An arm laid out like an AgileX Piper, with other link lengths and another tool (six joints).
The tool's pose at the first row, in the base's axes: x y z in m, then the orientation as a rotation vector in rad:
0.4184, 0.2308, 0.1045, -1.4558, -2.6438, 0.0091
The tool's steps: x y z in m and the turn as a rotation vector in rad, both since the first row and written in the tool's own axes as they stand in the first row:
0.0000, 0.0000, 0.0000, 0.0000, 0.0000, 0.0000
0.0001, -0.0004, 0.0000, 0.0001, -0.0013, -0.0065
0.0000, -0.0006, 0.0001, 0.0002, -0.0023, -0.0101
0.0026, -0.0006, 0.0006, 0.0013, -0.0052, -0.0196
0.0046, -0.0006, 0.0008, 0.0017, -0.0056, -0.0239
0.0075, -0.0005, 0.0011, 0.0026, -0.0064, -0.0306
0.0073, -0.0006, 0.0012, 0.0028, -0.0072, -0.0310
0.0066, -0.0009, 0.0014, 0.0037, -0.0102, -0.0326
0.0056, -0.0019, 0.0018, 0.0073, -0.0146, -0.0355
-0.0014, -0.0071, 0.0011, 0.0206, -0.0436, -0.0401
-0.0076, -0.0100, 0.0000, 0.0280, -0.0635, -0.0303
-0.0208, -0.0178, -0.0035, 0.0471, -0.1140, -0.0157
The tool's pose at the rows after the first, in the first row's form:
0.4184, 0.2308, 0.1045, -1.4558, -2.6438, 0.0091
0.4180, 0.2307, 0.1045, -1.4477, -2.6495, 0.0096
0.4179, 0.2305, 0.1044, -1.4432, -2.6528, 0.0101
0.4165, 0.2327, 0.1042, -1.4313, -2.6615, 0.0128
0.4154, 0.2344, 0.1042, -1.4256, -2.6647, 0.0132
0.4139, 0.2369, 0.1042, -1.4167, -2.6698, 0.0144
0.4139, 0.2367, 0.1041, -1.4164, -2.6706, 0.0152
0.4140, 0.2360, 0.1039, -1.4151, -2.6738, 0.0184
0.4136, 0.2346, 0.1034, -1.4117, -2.6779, 0.0261
0.4130, 0.2259, 0.1037, -1.4119, -2.6986, 0.0649
0.4140, 0.2190, 0.1043, -1.4300, -2.7041, 0.0906
0.4148, 0.2035, 0.1069, -1.4615, -2.7241, 0.1564

